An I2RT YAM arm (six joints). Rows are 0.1 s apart.
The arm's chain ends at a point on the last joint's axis. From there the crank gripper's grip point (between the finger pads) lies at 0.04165 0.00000 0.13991 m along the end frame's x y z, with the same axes.
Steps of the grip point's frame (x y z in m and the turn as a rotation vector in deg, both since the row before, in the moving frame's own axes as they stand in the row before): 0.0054 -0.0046 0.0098 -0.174 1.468 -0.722; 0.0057 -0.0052 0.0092 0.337 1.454 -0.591; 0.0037 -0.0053 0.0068 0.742 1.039 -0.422; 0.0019 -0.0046 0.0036 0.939 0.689 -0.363; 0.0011 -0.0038 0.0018 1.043 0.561 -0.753
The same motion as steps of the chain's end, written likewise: 0.0018 -0.0045 0.0109 -0.174 1.468 -0.722; 0.0022 -0.0039 0.0103 0.337 1.454 -0.591; 0.0012 -0.0032 0.0076 0.742 1.039 -0.422; 0.0002 -0.0020 0.0041 0.939 0.689 -0.363; -0.0002 -0.0007 0.0022 1.043 0.561 -0.753
